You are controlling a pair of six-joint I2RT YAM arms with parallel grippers.
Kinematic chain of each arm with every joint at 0, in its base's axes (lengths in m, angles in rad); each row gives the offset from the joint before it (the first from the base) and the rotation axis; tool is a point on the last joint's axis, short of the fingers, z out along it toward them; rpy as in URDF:
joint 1: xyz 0 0 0.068 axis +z
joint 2: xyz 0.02 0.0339 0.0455 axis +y
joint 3: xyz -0.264 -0.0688 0 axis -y
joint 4: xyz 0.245 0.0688 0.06 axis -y
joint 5: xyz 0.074 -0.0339 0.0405 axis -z
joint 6: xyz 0.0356 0 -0.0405 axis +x
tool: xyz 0 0 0 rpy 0 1.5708 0
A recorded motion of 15 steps. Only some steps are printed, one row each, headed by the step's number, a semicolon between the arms.
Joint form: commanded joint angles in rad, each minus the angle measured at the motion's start. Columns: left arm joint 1, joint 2, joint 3, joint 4, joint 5, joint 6; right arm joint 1, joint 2, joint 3, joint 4, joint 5, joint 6.
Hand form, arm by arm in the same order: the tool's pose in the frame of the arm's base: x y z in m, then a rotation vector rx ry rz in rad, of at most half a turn. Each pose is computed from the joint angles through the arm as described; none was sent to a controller.
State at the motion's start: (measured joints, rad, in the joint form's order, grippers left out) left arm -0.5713 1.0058 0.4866 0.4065 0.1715 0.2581; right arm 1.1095 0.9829 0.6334 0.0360 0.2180 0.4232
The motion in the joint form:
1: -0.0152 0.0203 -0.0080 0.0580 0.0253 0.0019; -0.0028 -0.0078 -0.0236 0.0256 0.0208 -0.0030
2: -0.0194 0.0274 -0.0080 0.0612 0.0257 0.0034; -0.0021 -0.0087 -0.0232 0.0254 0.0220 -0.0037
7: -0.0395 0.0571 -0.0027 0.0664 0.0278 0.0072; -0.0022 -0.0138 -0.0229 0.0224 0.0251 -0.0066
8: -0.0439 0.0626 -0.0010 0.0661 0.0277 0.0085; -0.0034 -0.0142 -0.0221 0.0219 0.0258 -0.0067
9: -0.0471 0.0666 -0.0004 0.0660 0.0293 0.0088; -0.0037 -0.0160 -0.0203 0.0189 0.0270 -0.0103
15: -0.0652 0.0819 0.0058 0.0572 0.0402 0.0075; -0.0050 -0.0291 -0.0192 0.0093 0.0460 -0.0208
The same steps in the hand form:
1: 0.1895 -0.1343 0.2540 0.8200 1.4529 -0.4103; 0.1086 0.1981 0.2681 -0.4926 1.8871 0.8183
2: 0.1898 -0.1357 0.2528 0.8259 1.4542 -0.4127; 0.1084 0.1981 0.2684 -0.4926 1.8857 0.8180
7: 0.1908 -0.1422 0.2488 0.8524 1.4624 -0.4266; 0.1081 0.1972 0.2692 -0.4918 1.8823 0.8149
8: 0.1909 -0.1435 0.2482 0.8581 1.4640 -0.4288; 0.1084 0.1970 0.2695 -0.4898 1.8818 0.8139
9: 0.1908 -0.1445 0.2475 0.8631 1.4654 -0.4323; 0.1084 0.1967 0.2702 -0.4916 1.8798 0.8107
15: 0.1899 -0.1497 0.2453 0.8903 1.4722 -0.4557; 0.1081 0.1941 0.2724 -0.4834 1.8707 0.7897

